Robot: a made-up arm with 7 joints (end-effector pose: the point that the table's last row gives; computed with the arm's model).
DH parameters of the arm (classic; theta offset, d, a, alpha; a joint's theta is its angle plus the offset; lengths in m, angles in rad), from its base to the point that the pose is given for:
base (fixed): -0.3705 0 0.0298 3.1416
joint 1: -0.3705 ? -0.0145 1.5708
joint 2: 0 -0.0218 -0.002 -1.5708
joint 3: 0 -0.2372 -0.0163 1.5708
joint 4: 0 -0.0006 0.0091 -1.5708
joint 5: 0 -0.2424 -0.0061 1.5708
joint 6: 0 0.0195 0.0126 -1.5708
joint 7: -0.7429 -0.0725 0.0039 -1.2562
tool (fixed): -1.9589 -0.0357 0 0
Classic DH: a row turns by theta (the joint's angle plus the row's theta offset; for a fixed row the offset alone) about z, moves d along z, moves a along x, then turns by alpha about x.
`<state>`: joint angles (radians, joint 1 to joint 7).
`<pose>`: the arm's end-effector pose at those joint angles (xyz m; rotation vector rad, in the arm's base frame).
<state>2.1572 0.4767 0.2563 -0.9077 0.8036 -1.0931 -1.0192</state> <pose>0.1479 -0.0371 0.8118 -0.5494 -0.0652 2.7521</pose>
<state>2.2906 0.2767 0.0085 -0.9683 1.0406 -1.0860 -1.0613</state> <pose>0.1768 0.0604 0.8051 -0.6131 0.3845 2.6849</pose>
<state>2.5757 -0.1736 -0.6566 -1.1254 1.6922 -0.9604 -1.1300</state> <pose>0.2465 0.2552 0.7200 -1.0543 1.2351 2.5756</pose>
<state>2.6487 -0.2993 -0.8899 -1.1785 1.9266 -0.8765 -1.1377</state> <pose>0.2447 0.3035 0.6932 1.2837 -1.3121 -2.4521</pose>
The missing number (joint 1, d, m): -0.3847
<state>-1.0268 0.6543 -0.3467 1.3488 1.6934 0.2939 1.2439</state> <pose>0.1998 0.3284 0.4069 0.3242 -0.5271 -2.2102</pose>
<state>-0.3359 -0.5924 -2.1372 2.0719 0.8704 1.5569 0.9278</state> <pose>-0.0815 0.0590 0.3938 0.8814 -0.9779 -2.5808</pose>
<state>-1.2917 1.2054 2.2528 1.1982 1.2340 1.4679 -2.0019</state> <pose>0.2290 0.1381 0.6872 1.9088 1.5940 -0.4982</pose>
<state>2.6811 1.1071 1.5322 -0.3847 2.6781 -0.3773 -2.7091</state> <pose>-0.3595 -0.3141 0.6174 -0.9500 0.1895 0.1088</pose>
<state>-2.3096 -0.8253 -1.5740 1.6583 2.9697 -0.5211 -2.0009</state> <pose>-0.0759 -0.2956 0.4723 -0.3170 -0.2762 -0.2182</pose>
